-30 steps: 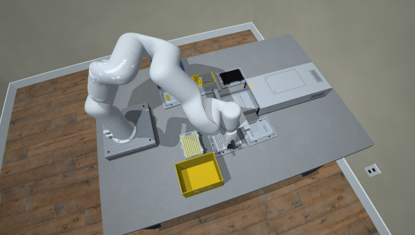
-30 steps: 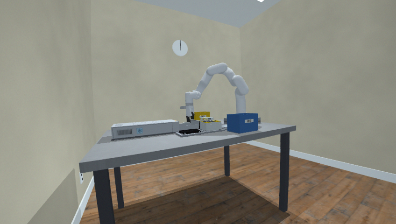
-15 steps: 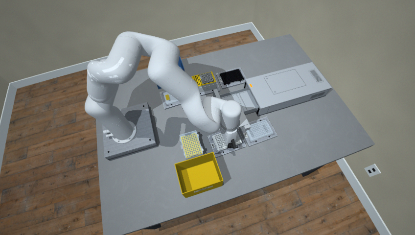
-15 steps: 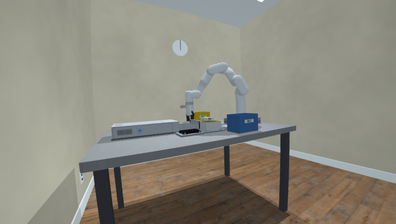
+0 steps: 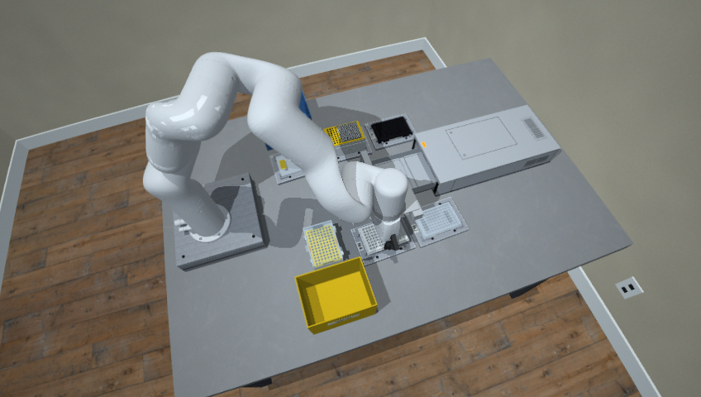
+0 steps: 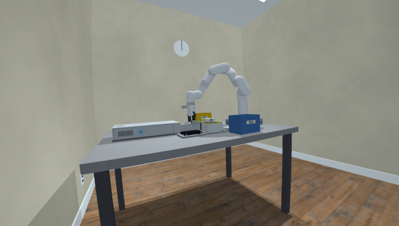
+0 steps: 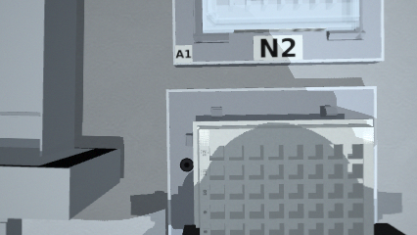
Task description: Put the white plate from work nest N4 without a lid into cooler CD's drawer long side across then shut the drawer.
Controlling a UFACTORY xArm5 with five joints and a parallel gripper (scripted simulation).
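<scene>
My hand is 50 mm above the slotted nest. The rest, counted from my hand: white well plate 10 mm below; then clear plate 180 mm ahead, 10 mm to the left, 40 mm below; then yellow bin 180 mm behind, 140 mm to the right, 20 mm below.
</scene>
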